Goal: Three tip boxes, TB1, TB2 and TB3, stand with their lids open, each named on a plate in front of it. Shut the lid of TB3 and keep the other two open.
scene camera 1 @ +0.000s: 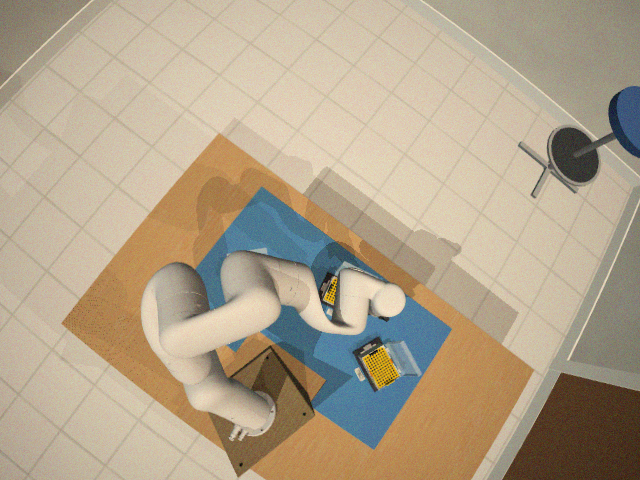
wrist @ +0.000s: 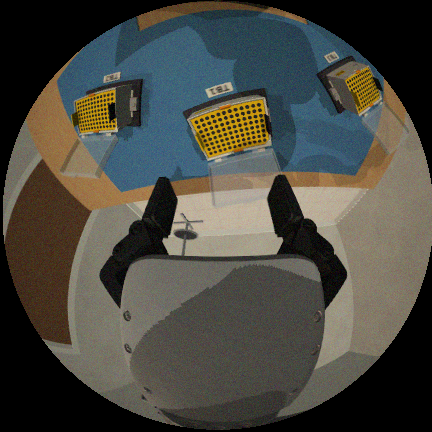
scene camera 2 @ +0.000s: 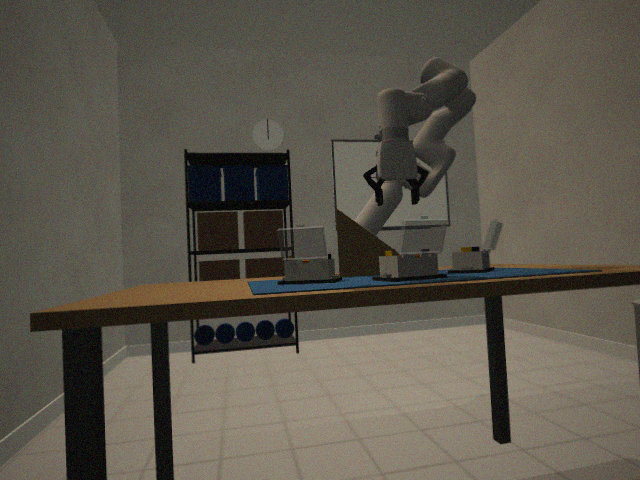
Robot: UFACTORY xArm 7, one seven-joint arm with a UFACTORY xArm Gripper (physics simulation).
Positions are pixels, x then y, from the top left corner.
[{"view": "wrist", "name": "my gripper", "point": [221, 185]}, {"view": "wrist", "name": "clear lid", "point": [88, 155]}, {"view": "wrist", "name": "clear lid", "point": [244, 178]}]
